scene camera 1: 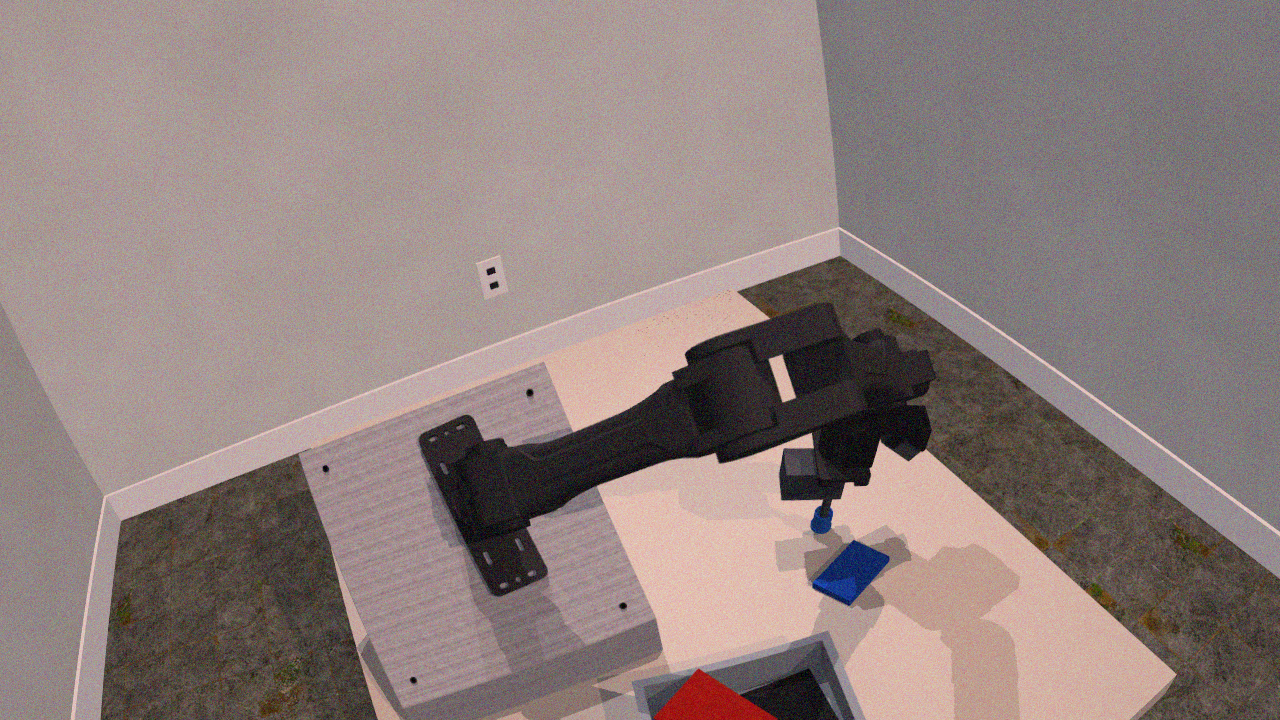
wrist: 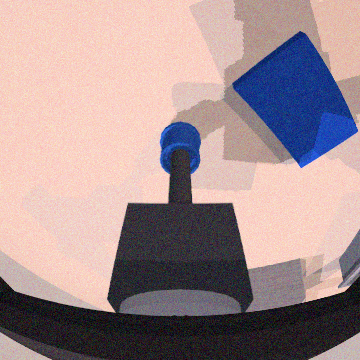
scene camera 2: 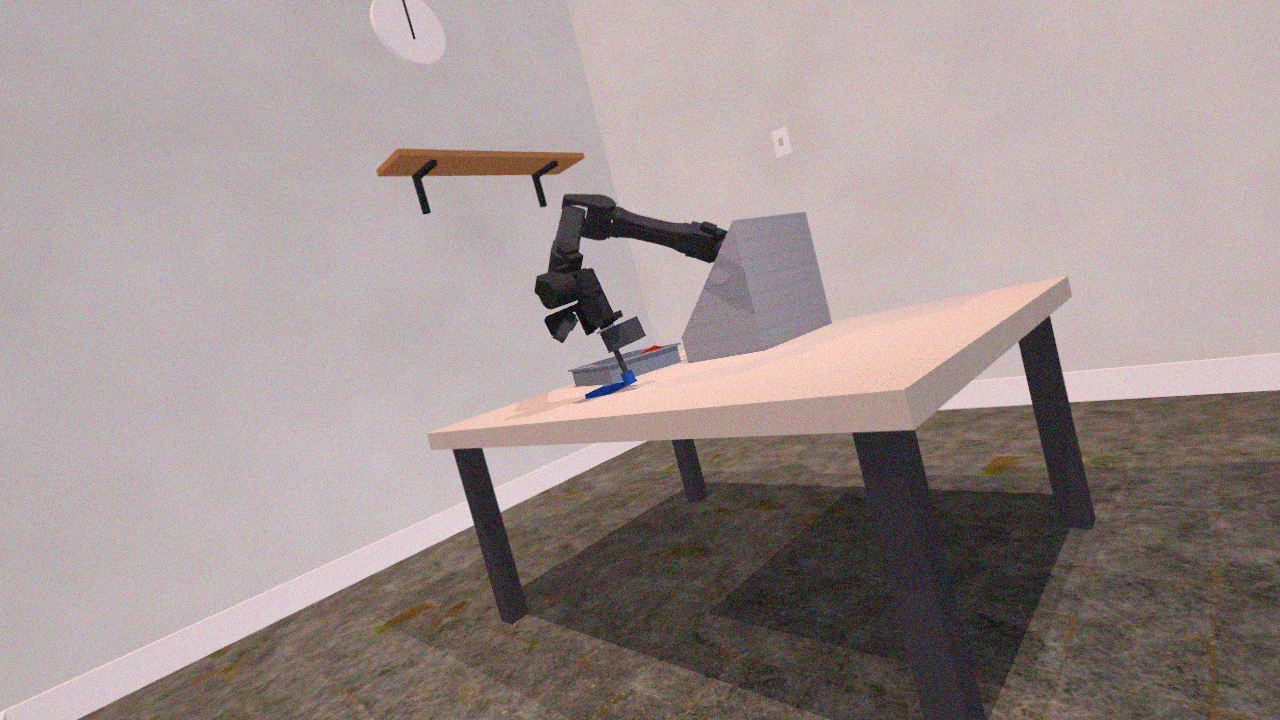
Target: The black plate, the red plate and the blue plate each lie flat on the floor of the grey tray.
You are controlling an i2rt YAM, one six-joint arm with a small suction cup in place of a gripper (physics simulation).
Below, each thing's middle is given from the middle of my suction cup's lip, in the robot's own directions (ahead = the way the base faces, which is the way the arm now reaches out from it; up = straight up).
The blue plate (scene camera 1: pixel 853 570) is 1 cm behind my suction cup, 9 cm to the right of it and 2 cm below it. Round my suction cup: red plate (scene camera 1: pixel 700 689) (28 cm behind, 21 cm to the right, 1 cm above); then black plate (scene camera 1: pixel 801 688) (20 cm behind, 25 cm to the right, 1 cm below); then grey tray (scene camera 1: pixel 742 674) (26 cm behind, 27 cm to the right).
